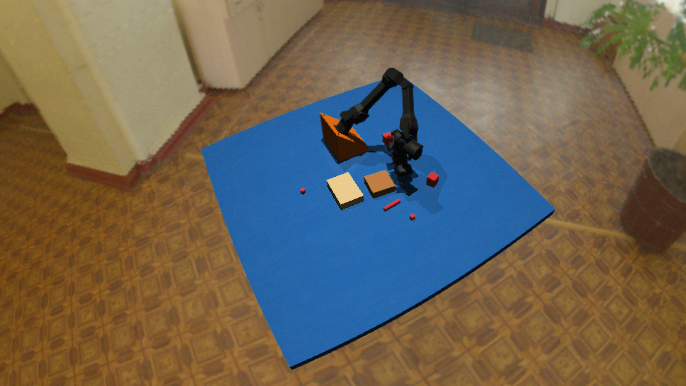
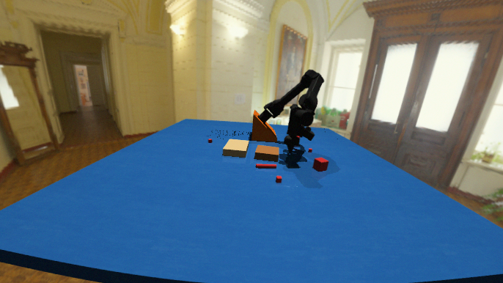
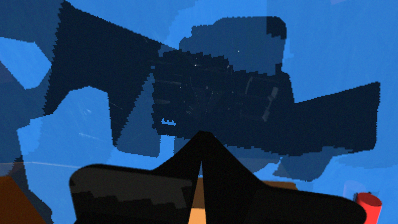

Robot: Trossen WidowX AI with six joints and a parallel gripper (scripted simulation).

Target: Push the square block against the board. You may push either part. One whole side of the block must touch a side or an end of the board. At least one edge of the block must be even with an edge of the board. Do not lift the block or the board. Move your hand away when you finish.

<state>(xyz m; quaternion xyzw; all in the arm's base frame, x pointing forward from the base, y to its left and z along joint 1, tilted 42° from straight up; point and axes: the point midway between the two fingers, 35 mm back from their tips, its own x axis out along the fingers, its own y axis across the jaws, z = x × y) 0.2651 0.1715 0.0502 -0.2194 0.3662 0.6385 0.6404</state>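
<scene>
My gripper tip is now 110 mm to the left of the brown square block and 30 mm short of it. Also, from my gripper tip: red stick: 150 mm ahead, 110 mm to the right, 10 mm below; then tan board: 260 mm to the right.
</scene>
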